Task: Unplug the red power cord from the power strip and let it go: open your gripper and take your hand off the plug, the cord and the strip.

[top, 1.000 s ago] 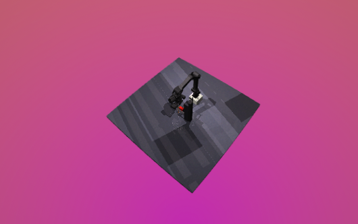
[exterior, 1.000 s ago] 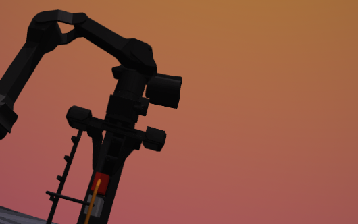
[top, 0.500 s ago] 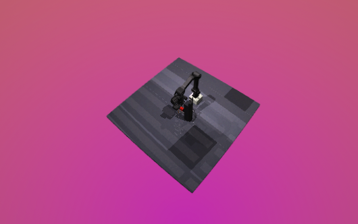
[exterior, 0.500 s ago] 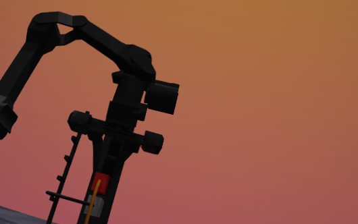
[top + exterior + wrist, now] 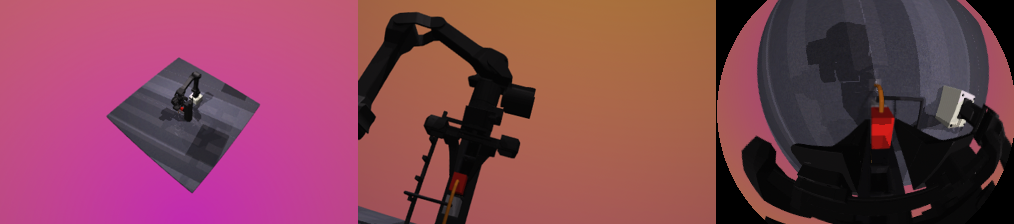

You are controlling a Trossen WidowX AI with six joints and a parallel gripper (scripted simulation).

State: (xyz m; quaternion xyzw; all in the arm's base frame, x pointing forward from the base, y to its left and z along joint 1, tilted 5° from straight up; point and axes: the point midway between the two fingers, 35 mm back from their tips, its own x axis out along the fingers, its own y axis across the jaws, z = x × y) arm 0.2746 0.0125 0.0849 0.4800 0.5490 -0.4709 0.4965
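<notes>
The plug lies 1 cm behind my gripper tip and 3 cm to the left of it.
</notes>
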